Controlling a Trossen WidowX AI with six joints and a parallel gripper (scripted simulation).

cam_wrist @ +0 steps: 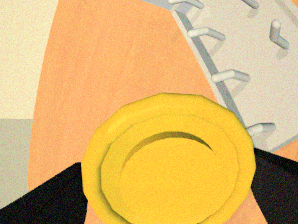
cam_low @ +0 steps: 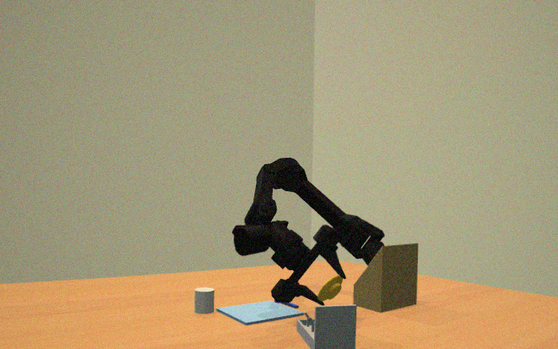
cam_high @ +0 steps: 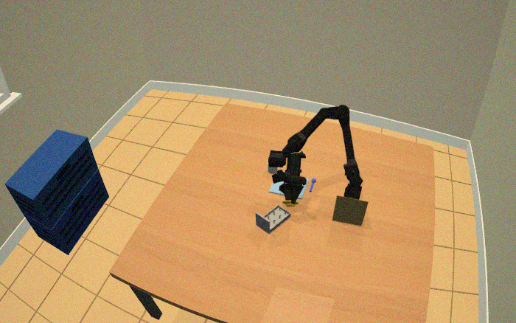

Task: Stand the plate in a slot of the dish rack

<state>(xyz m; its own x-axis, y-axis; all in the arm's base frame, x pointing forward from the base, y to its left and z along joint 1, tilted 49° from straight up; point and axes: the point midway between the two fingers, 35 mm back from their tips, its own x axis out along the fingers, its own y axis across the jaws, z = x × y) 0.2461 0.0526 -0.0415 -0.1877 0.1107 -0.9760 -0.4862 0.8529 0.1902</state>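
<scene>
Right now the grey dish rack is 6 cm ahead of my gripper tip, 5 cm below it and 4 cm to the left of it. From my gripper tip the other things lie so: yellow plate: 1 cm to the right; blue spoon: 22 cm to the right, 7 cm below, 3 cm behind; light blue mat: 18 cm to the right, 7 cm below, 7 cm ahead.
</scene>
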